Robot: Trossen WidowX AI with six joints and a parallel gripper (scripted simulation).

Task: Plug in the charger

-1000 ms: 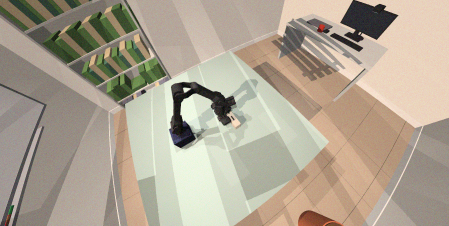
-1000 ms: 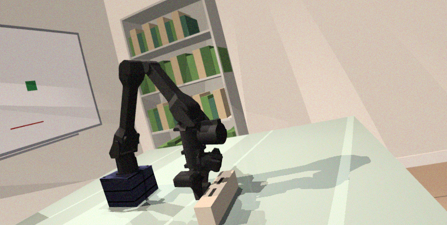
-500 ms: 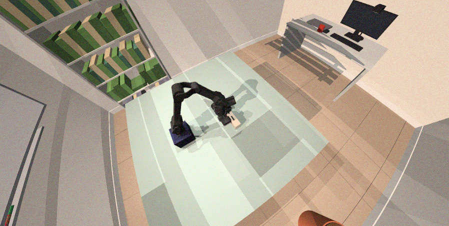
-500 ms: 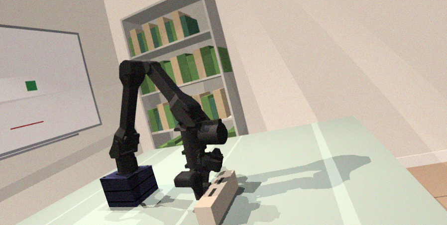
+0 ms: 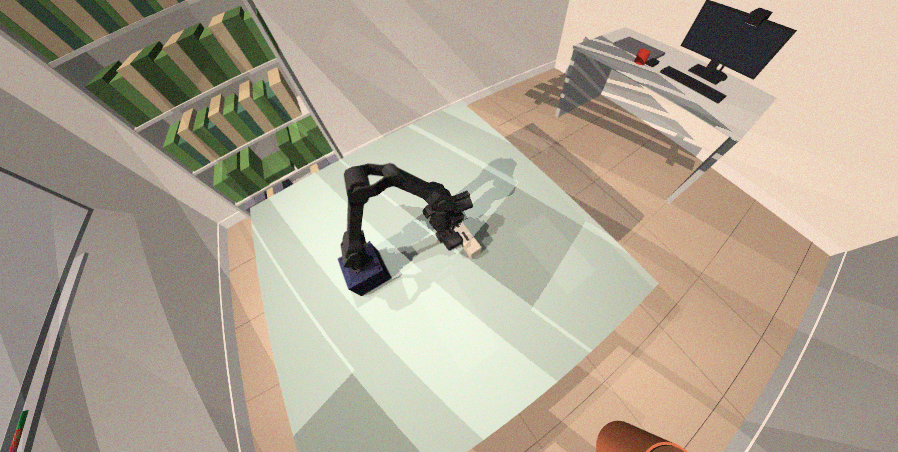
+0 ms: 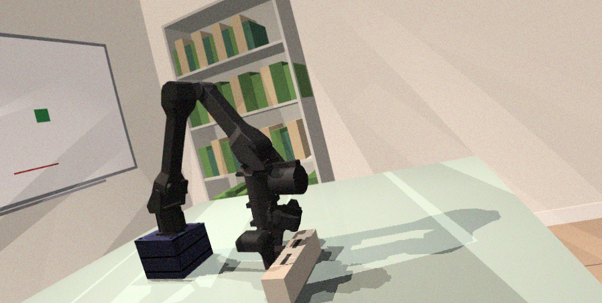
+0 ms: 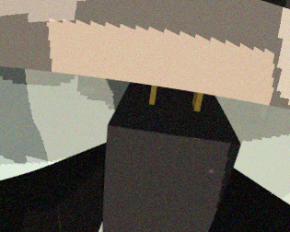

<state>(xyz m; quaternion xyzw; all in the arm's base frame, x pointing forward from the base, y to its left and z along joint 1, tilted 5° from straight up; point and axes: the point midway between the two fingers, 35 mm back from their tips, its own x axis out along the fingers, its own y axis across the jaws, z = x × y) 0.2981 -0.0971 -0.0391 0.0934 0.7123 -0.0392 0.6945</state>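
Now: gripper tip 2 cm short of the black two-prong charger and 1 cm below it.
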